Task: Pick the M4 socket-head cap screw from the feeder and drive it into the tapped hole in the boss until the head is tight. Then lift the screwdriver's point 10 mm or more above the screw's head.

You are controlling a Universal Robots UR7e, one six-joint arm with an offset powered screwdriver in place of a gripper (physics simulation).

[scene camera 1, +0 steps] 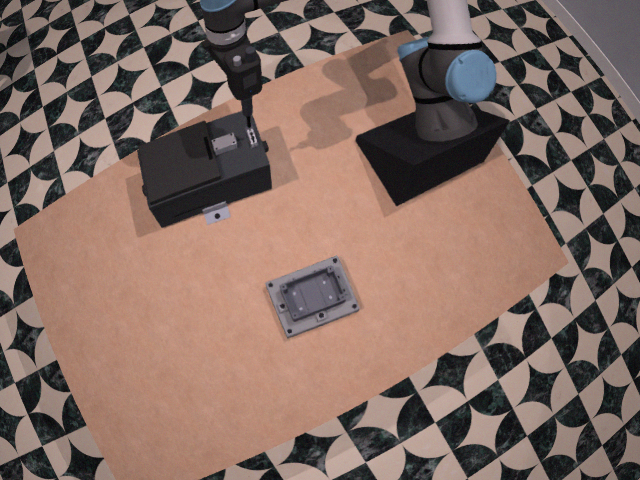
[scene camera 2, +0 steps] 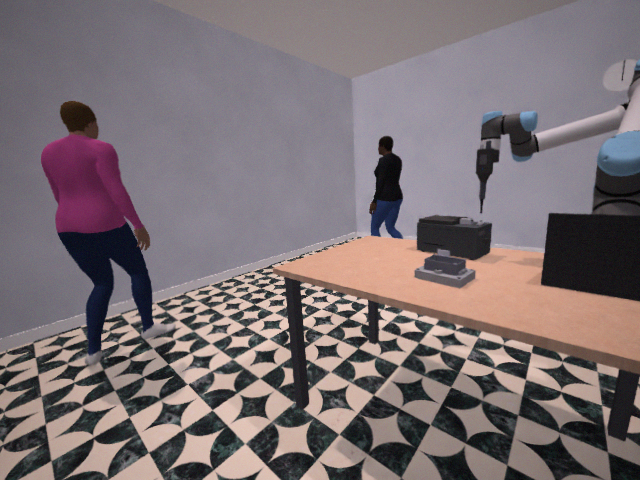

Labels:
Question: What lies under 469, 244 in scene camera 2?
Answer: A black screw feeder.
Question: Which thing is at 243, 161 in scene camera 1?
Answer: A black screw feeder.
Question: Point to a grey base plate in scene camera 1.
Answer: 345, 309

